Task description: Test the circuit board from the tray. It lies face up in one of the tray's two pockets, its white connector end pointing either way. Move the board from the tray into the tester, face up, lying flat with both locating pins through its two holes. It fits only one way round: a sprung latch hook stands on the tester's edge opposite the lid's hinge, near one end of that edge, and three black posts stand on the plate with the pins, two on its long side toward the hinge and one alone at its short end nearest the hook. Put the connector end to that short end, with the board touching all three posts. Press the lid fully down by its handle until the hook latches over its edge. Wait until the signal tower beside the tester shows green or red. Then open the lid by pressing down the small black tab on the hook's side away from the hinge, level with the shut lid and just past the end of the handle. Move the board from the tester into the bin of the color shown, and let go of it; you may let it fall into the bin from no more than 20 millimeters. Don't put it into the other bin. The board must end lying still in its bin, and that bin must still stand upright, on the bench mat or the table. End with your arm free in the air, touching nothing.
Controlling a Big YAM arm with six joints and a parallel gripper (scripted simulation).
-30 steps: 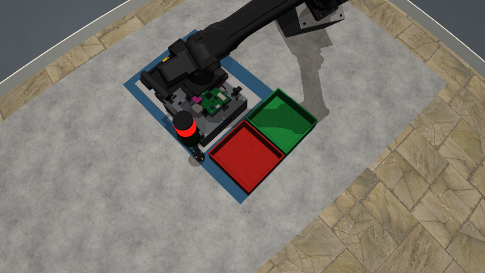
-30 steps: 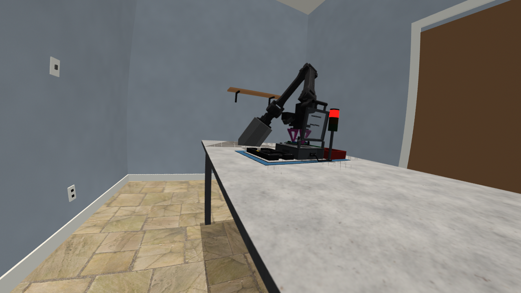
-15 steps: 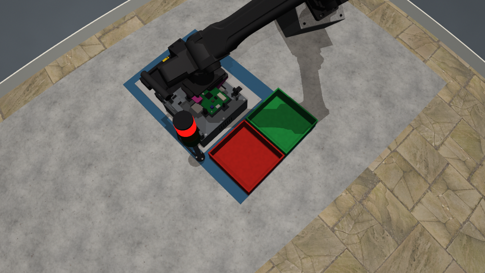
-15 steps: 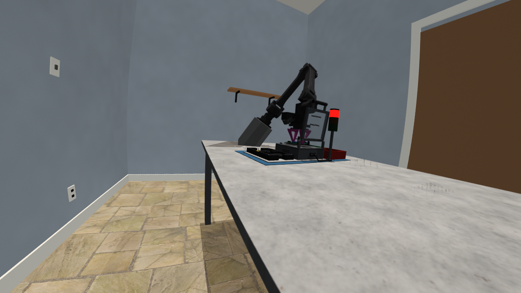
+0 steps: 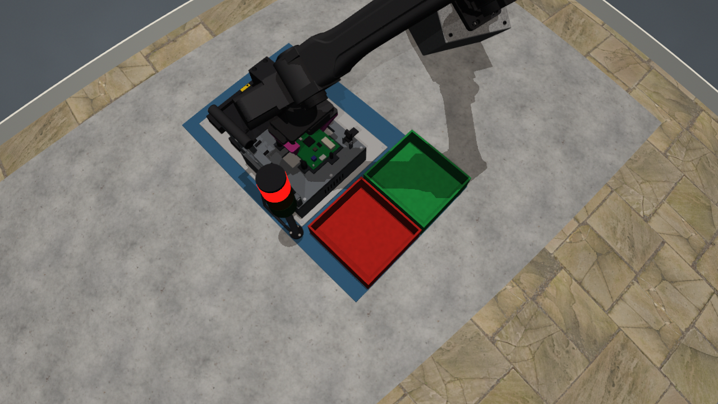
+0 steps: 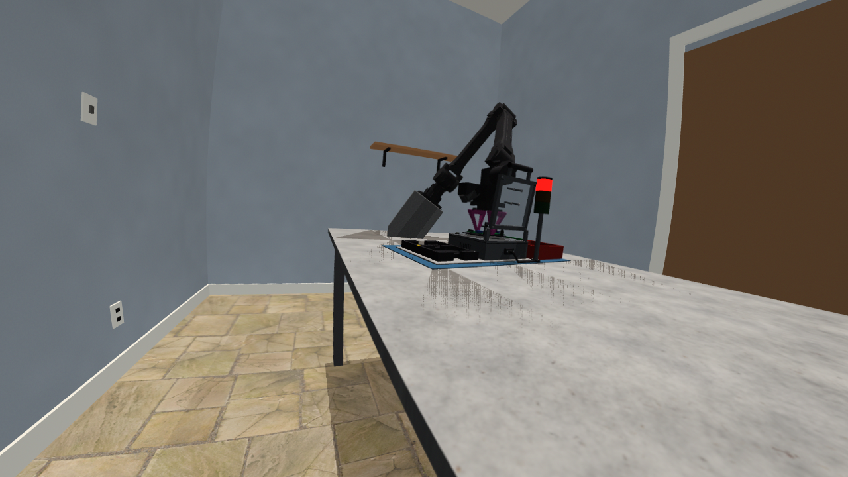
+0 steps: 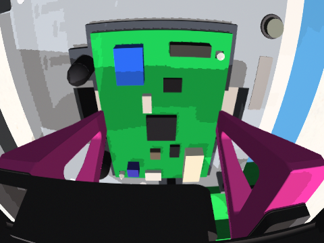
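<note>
Right now my hand is 10 mm to the right of the tester plate and 10 mm above it. The rest, counted from my hand: clear lid 110 mm ahead, 110 mm above, 20 mm to the left; then green circuit board right at my hand; then latch hook 70 mm behind, 40 mm to the left, 10 mm above.
</note>
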